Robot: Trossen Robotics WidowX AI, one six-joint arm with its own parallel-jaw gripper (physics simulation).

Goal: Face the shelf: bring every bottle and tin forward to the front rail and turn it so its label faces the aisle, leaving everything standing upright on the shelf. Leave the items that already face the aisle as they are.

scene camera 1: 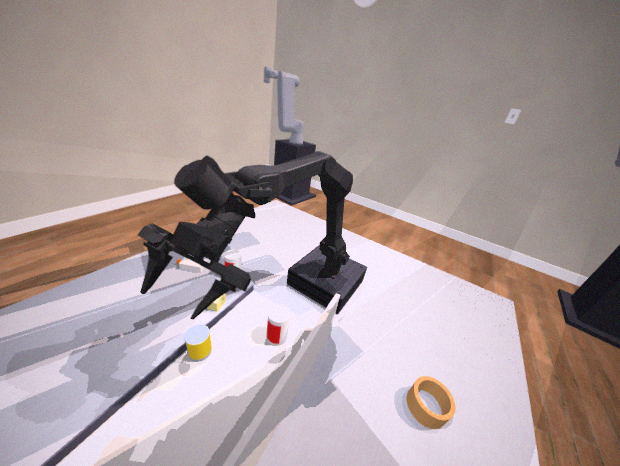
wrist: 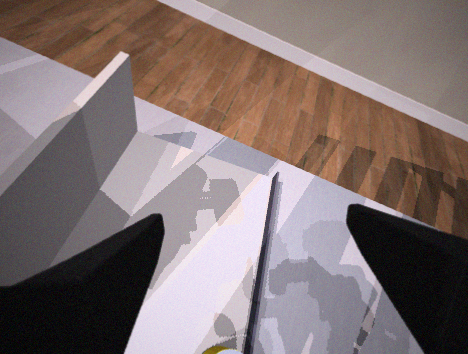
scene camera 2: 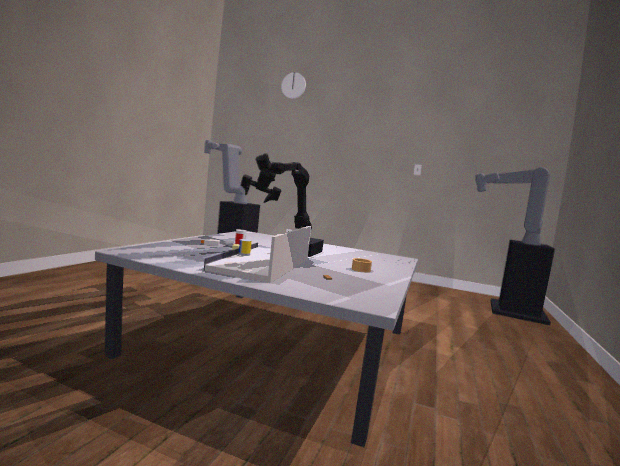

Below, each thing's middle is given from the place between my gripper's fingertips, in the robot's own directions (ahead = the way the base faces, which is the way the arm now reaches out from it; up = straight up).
Scene:
I see the yellow tin (scene camera 1: 197,338) 240 mm below my hand, 70 mm to the right of it and 60 mm behind it. From my hand the other things lie so: white back panel (scene camera 1: 257,436) 220 mm below, 180 mm to the left, 70 mm behind; then white shelf tray (scene camera 1: 190,406) 290 mm below, 50 mm behind, 40 mm to the left.

